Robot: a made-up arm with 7 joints. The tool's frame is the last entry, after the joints. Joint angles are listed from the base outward. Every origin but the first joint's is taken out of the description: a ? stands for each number. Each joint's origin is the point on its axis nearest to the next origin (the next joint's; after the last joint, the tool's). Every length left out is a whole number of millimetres.
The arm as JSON. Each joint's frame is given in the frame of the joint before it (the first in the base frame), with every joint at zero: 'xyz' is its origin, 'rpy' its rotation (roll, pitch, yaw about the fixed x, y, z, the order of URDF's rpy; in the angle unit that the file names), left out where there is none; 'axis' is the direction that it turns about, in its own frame. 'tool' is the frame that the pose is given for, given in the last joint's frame.
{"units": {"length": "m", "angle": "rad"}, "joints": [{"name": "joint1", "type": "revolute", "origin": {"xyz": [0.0, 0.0, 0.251], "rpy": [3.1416, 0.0, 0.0]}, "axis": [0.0, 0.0, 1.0]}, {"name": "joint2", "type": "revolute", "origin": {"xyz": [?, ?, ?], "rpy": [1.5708, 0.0, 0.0]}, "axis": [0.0, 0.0, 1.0]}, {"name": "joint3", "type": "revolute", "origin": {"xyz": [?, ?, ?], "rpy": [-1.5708, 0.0, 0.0]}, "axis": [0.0, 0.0, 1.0]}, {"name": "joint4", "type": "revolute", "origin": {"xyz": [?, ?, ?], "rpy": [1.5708, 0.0, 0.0]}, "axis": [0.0, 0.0, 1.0]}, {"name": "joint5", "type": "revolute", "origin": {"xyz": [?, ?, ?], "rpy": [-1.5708, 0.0, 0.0]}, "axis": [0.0, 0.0, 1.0]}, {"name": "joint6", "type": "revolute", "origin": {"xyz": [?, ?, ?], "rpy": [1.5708, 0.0, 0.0]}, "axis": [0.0, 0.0, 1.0]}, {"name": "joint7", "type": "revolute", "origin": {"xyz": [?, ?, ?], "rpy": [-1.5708, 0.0, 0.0]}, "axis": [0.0, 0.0, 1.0]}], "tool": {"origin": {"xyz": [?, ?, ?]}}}
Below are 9 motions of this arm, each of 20 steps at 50 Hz.
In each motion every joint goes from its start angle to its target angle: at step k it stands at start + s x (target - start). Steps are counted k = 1, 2, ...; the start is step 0. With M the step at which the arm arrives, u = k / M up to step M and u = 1 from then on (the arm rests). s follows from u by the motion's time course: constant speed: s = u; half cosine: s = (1 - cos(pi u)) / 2; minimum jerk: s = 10 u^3 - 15 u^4 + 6 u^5.
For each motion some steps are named. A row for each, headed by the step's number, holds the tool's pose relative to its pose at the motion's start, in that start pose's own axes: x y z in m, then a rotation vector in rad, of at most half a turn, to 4 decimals.
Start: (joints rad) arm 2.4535 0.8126 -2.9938 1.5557 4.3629 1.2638 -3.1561
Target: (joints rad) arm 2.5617 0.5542 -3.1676 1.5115 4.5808 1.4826 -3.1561
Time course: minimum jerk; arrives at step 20
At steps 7, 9, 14, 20:
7: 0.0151 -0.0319 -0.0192 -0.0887 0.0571 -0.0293
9: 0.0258 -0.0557 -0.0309 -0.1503 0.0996 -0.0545
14: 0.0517 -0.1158 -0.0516 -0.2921 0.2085 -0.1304
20: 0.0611 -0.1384 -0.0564 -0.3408 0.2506 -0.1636

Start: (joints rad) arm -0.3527 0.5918 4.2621 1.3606 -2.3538 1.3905 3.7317
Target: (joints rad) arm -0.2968 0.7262 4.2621 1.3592 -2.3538 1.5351 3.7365
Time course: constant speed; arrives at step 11
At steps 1, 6, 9, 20:
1: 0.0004 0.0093 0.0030 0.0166 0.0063 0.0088
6: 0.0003 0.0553 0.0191 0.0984 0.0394 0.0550
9: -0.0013 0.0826 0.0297 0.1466 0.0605 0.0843
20: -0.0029 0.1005 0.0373 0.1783 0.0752 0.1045

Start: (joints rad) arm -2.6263 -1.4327 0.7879 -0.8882 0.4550 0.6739 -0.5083
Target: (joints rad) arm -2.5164 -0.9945 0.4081 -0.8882 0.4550 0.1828 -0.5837
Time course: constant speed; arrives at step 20
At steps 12, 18, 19, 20:
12: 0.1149 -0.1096 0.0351 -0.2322 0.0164 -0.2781
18: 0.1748 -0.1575 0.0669 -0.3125 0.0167 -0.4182
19: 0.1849 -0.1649 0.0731 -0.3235 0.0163 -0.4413
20: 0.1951 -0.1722 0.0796 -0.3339 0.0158 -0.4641

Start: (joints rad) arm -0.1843 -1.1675 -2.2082 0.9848 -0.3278 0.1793 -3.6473
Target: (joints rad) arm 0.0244 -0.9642 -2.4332 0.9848 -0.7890 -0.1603 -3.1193
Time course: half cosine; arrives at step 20
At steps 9, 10, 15, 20:
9: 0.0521 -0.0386 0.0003 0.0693 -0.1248 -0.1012
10: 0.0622 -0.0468 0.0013 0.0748 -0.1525 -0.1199
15: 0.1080 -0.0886 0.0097 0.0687 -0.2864 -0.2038
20: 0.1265 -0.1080 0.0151 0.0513 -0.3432 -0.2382

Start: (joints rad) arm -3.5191 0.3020 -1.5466 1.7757 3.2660 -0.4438 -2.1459
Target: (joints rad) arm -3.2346 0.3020 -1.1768 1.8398 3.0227 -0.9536 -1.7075
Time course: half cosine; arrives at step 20
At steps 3, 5, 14, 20:
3: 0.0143 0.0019 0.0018 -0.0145 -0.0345 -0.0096
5: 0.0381 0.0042 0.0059 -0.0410 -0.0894 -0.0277
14: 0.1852 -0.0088 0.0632 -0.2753 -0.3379 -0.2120
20: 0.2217 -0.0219 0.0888 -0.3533 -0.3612 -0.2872

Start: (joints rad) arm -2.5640 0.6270 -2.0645 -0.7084 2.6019 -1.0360 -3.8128
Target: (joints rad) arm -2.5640 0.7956 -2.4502 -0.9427 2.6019 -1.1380 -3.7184
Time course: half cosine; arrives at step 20
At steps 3, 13, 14, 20:
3: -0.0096 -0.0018 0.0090 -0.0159 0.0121 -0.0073
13: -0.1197 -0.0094 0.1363 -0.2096 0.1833 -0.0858
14: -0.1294 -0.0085 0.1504 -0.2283 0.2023 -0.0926
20: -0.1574 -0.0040 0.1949 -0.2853 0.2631 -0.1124

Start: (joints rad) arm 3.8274 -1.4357 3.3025 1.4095 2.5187 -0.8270 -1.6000
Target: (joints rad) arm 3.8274 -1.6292 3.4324 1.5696 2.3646 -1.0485 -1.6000
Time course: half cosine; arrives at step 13
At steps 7, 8, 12, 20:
7: 0.0601 -0.0295 -0.0604 -0.2326 -0.0740 -0.1725
8: 0.0721 -0.0367 -0.0710 -0.2789 -0.0879 -0.2105
12: 0.1028 -0.0570 -0.0959 -0.3961 -0.1215 -0.3138
20: 0.1042 -0.0580 -0.0970 -0.4015 -0.1229 -0.3188

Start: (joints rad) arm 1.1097 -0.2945 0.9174 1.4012 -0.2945 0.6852 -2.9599
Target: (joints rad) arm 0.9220 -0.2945 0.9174 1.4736 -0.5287 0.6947 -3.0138
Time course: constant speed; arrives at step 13
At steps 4, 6, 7, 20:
4: -0.0106 0.0212 -0.0146 0.0954 0.0379 -0.0624
6: -0.0161 0.0321 -0.0211 0.1419 0.0587 -0.0938
7: -0.0189 0.0376 -0.0242 0.1648 0.0696 -0.1096
20: -0.0360 0.0710 -0.0399 0.2977 0.1413 -0.2050

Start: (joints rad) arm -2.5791 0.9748 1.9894 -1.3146 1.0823 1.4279 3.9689
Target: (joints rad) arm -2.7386 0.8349 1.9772 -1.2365 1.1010 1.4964 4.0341
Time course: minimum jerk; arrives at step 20
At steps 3, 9, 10, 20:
3: -0.0019 -0.0013 -0.0030 0.0008 0.0071 0.0009
9: -0.0311 -0.0184 -0.0455 0.0172 0.1081 0.0127
10: -0.0389 -0.0224 -0.0556 0.0224 0.1328 0.0152
20: -0.0848 -0.0414 -0.1076 0.0586 0.2646 0.0260

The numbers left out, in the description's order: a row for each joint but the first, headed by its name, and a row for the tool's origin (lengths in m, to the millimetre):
joint2: 0.0 0.011 0.0
joint3: 0.0 -0.461 0.0
joint4: 0.0 0.013 0.0
joint5: 0.0 -0.317 0.0
joint6: 0.0 0.001 0.0
joint7: 0.0 -0.117 0.0
tool: 0.0 0.0 0.0

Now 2 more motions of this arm.
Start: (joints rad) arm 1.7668 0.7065 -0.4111 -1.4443 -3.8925 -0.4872 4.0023
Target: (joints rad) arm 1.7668 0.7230 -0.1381 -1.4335 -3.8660 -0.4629 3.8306
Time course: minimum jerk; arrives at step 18
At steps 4, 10, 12, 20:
4: -0.0001 -0.0080 -0.0019 -0.0167 -0.0016 -0.0021
10: 0.0014 -0.0643 -0.0112 -0.1316 -0.0175 -0.0171
12: 0.0028 -0.0846 -0.0128 -0.1721 -0.0250 -0.0225
20: 0.0049 -0.1076 -0.0134 -0.2175 -0.0347 -0.0285

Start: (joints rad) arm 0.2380 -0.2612 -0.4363 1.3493 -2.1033 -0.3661 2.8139
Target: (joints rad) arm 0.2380 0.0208 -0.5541 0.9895 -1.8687 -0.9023 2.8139
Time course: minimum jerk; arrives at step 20
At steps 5, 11, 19, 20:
5: 0.0018 0.0036 -0.0119 0.0214 -0.0375 0.0066
11: 0.0164 0.0219 -0.0645 0.1344 -0.2207 0.0193
19: 0.0371 0.0379 -0.1028 0.2392 -0.3836 0.0062
20: 0.0371 0.0380 -0.1029 0.2395 -0.3841 0.0061

